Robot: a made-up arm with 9 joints. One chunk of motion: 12 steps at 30 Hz.
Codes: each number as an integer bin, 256 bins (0 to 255) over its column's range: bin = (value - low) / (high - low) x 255, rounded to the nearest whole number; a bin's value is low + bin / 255 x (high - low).
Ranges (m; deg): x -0.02..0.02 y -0.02..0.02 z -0.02..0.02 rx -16..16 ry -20..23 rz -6..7
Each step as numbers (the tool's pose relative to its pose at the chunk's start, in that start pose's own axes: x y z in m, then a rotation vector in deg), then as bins.
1 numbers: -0.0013 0.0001 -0.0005 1.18 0.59 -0.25
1 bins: 119 128 124 137 122 113
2 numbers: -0.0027 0.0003 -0.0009 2.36 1.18 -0.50
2 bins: 110 129 122 146 126 108
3 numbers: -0.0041 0.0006 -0.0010 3.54 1.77 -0.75
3 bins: 101 131 121 156 129 103
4 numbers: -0.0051 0.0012 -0.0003 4.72 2.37 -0.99
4 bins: 95 135 126 165 133 98
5 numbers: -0.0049 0.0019 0.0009 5.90 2.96 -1.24
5 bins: 96 140 133 175 136 93
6 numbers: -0.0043 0.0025 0.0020 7.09 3.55 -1.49
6 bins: 100 143 140 184 140 88
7 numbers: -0.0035 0.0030 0.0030 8.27 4.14 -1.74
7 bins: 105 147 147 193 143 84
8 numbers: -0.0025 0.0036 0.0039 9.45 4.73 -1.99
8 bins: 112 150 152 203 147 79
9 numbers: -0.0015 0.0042 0.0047 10.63 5.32 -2.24
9 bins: 118 154 157 212 150 74
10 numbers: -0.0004 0.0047 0.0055 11.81 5.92 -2.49
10 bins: 125 157 163 222 154 69
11 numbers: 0.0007 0.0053 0.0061 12.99 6.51 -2.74
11 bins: 132 161 166 231 157 64
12 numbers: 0.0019 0.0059 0.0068 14.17 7.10 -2.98
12 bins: 140 165 171 240 161 59
